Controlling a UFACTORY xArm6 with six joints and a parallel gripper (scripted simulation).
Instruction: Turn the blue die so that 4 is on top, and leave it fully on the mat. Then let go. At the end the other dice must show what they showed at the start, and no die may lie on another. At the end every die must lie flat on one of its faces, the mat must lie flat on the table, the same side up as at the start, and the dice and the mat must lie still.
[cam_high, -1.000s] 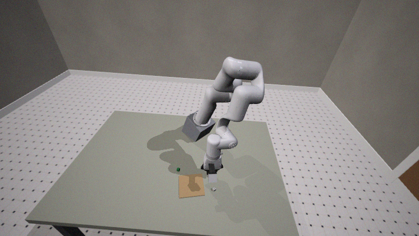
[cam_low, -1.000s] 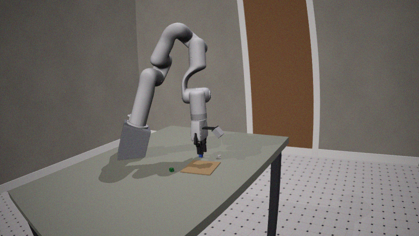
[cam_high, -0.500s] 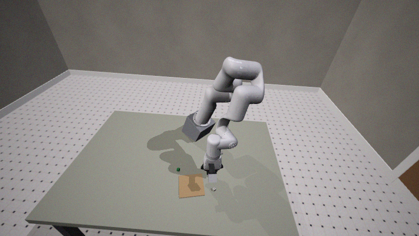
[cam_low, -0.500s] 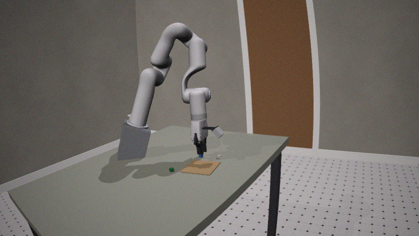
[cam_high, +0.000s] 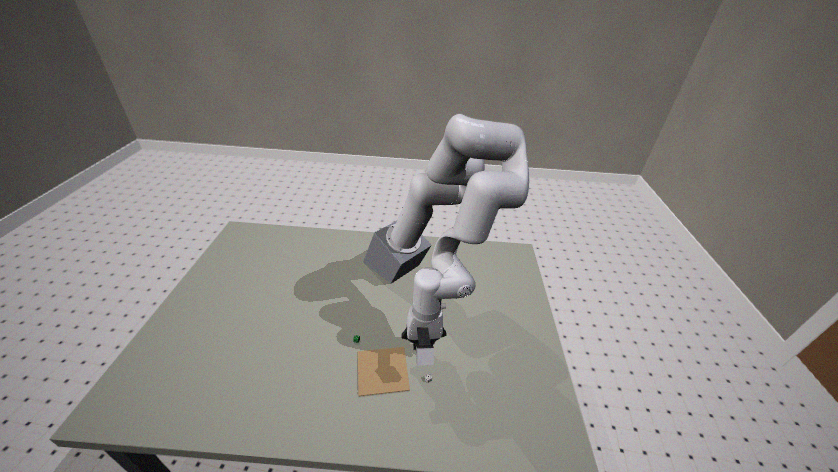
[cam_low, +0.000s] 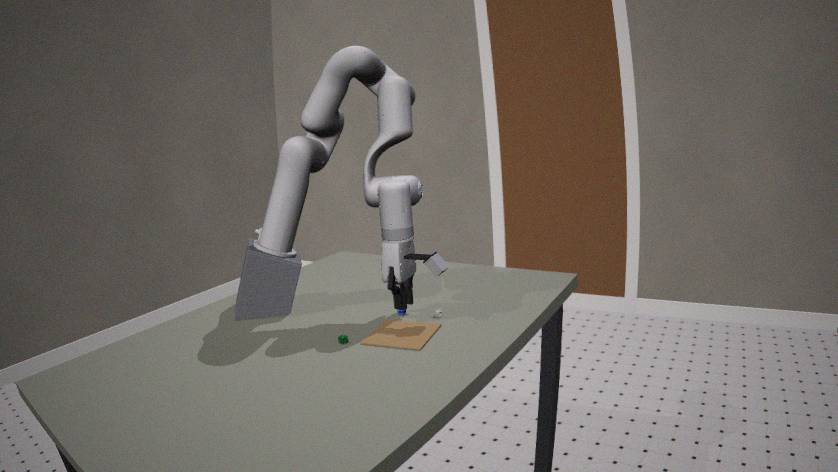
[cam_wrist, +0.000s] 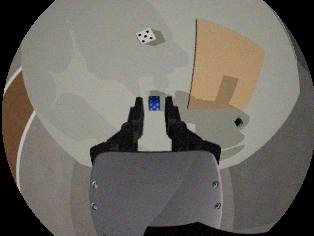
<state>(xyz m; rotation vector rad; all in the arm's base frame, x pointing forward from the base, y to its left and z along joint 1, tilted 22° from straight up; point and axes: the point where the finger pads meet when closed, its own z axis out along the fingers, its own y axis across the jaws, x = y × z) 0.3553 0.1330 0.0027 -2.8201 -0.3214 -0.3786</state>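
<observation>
My gripper is now 3 cm above the blue die and 1 cm past it. The rest, counted from my hand: white die 8 cm ahead, 3 cm to the left, 3 cm below; tan mat 10 cm to the right, 8 cm ahead, 4 cm below; green die 21 cm to the right, 3 cm below, 1 cm behind.
</observation>
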